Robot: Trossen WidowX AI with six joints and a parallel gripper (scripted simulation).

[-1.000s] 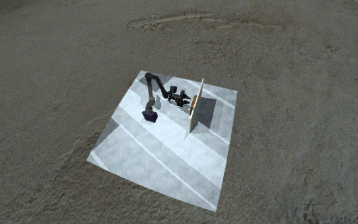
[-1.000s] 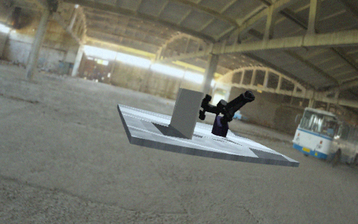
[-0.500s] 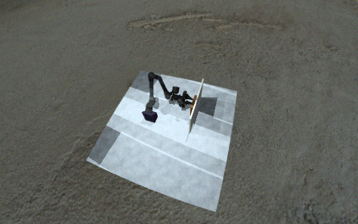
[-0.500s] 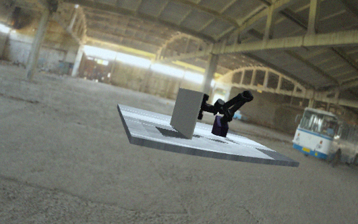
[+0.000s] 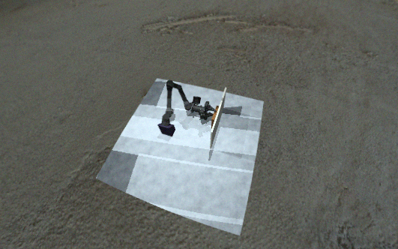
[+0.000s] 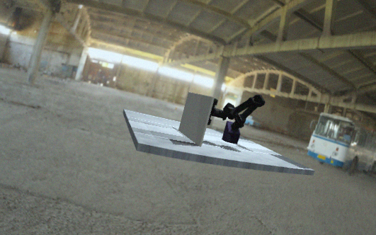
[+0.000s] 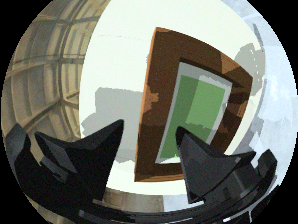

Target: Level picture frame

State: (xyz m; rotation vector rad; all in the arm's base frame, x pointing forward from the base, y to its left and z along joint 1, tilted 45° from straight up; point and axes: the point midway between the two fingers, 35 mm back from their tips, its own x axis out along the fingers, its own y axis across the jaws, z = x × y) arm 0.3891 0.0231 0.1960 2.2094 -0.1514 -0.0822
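My gripper tip is now 1 cm short of the picture frame, 1 cm to the left of it and 5 cm above it. From my gripper tip the other things lie so: wall panel (2 cm ahead, 6 cm below).
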